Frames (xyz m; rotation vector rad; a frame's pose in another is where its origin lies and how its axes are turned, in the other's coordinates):
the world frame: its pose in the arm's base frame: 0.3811 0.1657 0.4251 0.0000 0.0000 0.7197
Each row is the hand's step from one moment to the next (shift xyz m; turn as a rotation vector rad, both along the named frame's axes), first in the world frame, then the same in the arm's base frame.
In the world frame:
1: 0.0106 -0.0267 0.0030 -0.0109 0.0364 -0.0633
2: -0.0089 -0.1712 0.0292 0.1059 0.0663 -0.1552
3: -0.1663 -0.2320 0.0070 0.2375 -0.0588 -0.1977
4: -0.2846 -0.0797 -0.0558 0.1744 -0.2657 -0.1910
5: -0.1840 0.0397 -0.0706 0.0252 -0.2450 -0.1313
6: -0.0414 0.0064 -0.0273 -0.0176 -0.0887 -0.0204
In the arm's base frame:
1: 0.0256 -0.0131 0.0030 -0.0322 0.0202 -0.0633
2: 0.1062 -0.1346 0.0292 0.0359 0.1197 -0.1552
3: 0.0279 -0.2841 0.0070 0.2174 0.1123 -0.1977
4: -0.1615 -0.2475 -0.0558 0.3063 -0.0848 -0.1910
5: -0.1645 -0.0914 -0.0706 0.1804 -0.1676 -0.1313
6: -0.0354 -0.0225 -0.0273 0.0452 -0.0783 -0.0204

